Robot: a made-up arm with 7 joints. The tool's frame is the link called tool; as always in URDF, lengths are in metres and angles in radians. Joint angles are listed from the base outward. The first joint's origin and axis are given. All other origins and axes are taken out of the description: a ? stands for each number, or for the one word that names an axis. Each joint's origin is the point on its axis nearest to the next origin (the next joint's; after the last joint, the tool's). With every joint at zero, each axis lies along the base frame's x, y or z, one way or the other. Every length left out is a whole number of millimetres.
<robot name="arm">
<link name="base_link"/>
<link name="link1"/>
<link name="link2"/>
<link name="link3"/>
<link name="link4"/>
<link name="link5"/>
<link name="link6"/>
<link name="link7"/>
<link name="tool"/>
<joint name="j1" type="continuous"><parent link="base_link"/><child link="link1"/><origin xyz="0.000 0.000 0.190"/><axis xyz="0 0 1"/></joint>
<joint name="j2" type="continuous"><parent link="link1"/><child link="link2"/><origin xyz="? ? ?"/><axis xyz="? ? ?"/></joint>
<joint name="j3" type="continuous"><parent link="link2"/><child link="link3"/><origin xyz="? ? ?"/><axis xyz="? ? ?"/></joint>
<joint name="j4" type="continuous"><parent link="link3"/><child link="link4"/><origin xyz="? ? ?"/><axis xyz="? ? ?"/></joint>
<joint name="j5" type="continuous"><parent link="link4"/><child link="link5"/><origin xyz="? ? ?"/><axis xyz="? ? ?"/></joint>
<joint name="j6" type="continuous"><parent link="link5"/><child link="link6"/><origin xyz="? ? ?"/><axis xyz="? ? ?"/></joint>
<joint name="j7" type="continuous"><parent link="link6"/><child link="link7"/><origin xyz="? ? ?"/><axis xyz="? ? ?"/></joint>
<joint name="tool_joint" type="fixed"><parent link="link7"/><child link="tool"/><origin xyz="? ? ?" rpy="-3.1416 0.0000 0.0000"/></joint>
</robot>
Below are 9 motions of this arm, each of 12 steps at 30 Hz.
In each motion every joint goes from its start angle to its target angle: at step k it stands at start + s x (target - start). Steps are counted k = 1, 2, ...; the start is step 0. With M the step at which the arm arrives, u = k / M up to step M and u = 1 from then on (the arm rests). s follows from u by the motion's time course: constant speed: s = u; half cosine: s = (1 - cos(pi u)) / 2; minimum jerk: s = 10 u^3 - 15 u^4 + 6 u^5.
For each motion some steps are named. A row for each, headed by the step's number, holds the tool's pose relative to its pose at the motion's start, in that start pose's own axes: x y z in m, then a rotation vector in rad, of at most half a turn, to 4 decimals.
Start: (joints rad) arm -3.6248 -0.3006 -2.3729 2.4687 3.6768 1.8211 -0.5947
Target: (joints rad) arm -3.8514 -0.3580 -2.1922 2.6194 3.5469 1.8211 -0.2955
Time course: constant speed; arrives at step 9
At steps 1, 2, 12:
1: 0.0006 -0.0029 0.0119 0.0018 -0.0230 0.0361
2: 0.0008 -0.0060 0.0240 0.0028 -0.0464 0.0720
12: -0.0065 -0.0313 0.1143 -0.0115 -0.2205 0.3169

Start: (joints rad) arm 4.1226 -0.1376 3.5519 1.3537 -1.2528 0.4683 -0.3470
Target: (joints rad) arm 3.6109 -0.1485 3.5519 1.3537 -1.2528 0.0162 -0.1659
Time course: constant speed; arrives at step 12
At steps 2, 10, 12:
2: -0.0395 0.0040 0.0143 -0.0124 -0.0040 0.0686
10: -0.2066 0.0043 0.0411 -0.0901 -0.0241 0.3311
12: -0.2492 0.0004 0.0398 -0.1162 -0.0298 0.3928

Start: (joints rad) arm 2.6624 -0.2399 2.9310 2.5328 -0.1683 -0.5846 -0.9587
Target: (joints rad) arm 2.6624 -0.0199 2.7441 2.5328 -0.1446 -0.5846 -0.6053
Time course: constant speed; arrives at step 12
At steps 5, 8, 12:
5: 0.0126 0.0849 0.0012 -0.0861 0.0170 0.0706
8: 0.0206 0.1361 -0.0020 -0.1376 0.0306 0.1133
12: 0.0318 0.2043 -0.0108 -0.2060 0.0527 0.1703

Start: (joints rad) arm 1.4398 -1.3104 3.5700 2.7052 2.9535 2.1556 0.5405
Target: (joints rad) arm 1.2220 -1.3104 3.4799 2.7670 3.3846 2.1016 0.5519
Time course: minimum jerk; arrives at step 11
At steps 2, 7, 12:
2: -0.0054 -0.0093 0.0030 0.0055 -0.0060 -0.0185
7: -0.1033 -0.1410 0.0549 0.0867 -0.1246 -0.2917
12: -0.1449 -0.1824 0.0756 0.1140 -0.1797 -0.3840

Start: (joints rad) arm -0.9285 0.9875 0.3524 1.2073 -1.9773 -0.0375 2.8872
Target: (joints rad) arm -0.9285 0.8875 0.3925 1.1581 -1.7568 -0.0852 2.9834
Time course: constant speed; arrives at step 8
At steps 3, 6, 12:
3: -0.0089 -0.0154 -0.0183 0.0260 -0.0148 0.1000
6: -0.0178 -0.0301 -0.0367 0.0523 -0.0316 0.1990
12: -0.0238 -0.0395 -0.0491 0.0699 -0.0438 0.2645

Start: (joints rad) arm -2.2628 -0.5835 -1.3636 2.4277 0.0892 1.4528 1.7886
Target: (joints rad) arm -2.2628 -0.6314 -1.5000 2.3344 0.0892 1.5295 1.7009
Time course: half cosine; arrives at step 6
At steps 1, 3, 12:
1: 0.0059 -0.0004 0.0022 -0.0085 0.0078 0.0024
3: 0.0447 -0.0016 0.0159 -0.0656 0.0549 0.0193
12: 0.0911 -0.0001 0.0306 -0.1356 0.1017 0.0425

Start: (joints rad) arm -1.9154 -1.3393 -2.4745 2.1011 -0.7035 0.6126 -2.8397
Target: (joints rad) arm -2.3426 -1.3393 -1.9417 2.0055 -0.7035 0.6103 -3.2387
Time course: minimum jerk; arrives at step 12
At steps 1, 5, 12:
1: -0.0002 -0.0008 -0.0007 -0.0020 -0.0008 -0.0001
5: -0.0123 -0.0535 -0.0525 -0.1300 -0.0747 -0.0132
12: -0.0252 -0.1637 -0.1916 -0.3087 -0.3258 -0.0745

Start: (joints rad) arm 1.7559 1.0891 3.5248 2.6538 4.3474 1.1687 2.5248
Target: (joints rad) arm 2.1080 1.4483 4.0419 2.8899 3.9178 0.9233 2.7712
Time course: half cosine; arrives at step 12
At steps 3, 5, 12:
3: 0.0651 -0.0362 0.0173 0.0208 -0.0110 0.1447
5: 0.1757 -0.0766 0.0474 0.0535 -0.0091 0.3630
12: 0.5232 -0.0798 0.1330 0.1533 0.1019 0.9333

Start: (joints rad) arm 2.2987 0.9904 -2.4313 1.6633 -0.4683 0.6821 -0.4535
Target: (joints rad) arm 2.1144 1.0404 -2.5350 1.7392 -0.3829 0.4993 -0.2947
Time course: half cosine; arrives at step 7
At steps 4, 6, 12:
4: 0.0133 0.0157 0.0040 -0.1371 0.0207 0.1145
6: 0.0223 0.0224 0.0038 -0.2155 0.0424 0.1677
12: 0.0238 0.0232 0.0037 -0.2270 0.0462 0.1749

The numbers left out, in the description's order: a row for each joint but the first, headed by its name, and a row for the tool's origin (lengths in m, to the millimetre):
j2: xyz 0.000 0.000 0.000, axis 0 1 0
j3: xyz 0.000 0.000 0.461, axis 0 0 1
j4: xyz 0.036 0.000 0.000, axis 0 -1 0
j5: xyz 0.084 0.000 -0.372, axis 0 0 -1
j6: xyz 0.000 0.000 0.000, axis 0 1 0
j7: xyz 0.076 0.000 -0.098, axis 0 0 -1
tool: xyz 0.000 0.000 0.000

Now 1 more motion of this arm.
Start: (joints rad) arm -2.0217 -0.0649 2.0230 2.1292 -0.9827 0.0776 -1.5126
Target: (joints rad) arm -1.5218 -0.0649 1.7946 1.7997 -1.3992 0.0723 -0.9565
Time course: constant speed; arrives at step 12
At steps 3, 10, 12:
3: 0.0501 0.0041 -0.0005 -0.0035 0.0906 0.0583
10: 0.1673 0.0177 -0.0257 -0.0093 0.3070 0.1767
12: 0.1998 0.0220 -0.0390 -0.0102 0.3701 0.2058

